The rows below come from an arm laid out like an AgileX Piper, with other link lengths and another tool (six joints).
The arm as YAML. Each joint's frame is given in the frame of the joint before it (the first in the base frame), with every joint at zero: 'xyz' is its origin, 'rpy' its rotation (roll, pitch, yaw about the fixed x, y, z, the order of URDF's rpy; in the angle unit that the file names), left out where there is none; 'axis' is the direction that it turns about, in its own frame. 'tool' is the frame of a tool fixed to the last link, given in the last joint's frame.
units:
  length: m
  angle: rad
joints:
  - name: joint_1
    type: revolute
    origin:
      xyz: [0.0, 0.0, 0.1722]
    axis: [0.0, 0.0, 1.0]
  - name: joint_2
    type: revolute
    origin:
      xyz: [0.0, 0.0, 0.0]
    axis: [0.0, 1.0, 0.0]
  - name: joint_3
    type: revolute
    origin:
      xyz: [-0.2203, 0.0, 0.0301]
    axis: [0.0, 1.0, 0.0]
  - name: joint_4
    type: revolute
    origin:
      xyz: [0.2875, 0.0, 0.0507]
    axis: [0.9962, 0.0, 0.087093]
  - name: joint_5
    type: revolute
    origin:
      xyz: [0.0, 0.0, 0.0]
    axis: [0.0, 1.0, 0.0]
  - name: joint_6
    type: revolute
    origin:
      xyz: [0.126, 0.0, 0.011]
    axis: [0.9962, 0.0, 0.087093]
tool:
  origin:
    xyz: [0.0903, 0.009, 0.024]
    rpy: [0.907, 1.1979, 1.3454]
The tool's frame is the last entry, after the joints.
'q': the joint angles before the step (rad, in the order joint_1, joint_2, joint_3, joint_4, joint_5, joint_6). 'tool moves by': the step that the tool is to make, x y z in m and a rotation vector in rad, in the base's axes. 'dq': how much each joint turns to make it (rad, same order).
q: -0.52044 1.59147 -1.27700 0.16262 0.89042 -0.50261
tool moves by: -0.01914 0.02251 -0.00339 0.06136 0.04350 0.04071
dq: 0.00001 -0.05858 0.05800 0.04653 0.07630 -0.04150
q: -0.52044 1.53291 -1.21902 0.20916 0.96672 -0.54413
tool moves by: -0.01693 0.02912 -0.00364 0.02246 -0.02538 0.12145
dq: -0.00001 -0.10243 0.12877 0.09326 -0.00417 -0.15936
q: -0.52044 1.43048 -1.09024 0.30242 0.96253 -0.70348
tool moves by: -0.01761 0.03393 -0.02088 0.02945 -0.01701 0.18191
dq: 0.00000 -0.05803 0.13909 0.12179 -0.01032 -0.24574
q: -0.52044 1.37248 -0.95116 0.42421 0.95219 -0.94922
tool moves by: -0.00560 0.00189 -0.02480 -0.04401 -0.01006 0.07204
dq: -0.00001 0.00928 0.07700 0.01935 -0.08311 -0.12510
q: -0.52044 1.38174 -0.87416 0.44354 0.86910 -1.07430
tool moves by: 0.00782 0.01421 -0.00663 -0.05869 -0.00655 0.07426
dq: 0.07573 0.00951 0.00890 -0.04276 -0.05581 -0.00171
